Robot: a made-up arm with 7 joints.
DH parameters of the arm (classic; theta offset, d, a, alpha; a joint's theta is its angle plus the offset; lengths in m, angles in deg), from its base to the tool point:
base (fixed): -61.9 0 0.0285 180
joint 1: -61.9 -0.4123 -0.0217 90
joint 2: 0 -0.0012 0.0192 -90
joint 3: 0 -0.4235 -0.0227 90
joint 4: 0 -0.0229 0.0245 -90
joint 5: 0 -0.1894 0.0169 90
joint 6: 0 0.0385 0.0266 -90
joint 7: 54.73 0 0.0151 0
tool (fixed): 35.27 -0.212 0 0
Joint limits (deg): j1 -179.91..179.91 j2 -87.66..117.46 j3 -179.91..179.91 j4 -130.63..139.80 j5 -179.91..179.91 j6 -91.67..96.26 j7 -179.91..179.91
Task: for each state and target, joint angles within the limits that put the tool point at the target. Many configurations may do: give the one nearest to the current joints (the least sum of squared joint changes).
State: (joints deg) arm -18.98 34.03 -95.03 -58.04 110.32 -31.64 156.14
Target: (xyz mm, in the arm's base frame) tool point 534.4 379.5 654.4
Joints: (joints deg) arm -69.37 53.82 -115.31 -74.69 110.52 -28.68 155.44
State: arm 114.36 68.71 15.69 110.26 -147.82 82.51 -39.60
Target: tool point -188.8 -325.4 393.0
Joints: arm 131.37 43.31 25.85 139.80 -108.88 50.30 -35.10
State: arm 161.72 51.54 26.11 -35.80 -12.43 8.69 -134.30
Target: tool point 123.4 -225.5 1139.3
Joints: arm 151.86 18.34 37.51 -55.85 -16.30 1.06 -134.76
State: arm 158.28 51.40 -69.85 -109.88 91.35 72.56 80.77
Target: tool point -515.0 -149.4 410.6
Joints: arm 137.31 60.59 -84.31 -104.06 88.23 79.80 80.58
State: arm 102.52 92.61 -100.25 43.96 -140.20 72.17 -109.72
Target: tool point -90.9 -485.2 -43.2
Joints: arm 91.54 117.46 -127.33 17.48 -179.91 87.90 -110.34
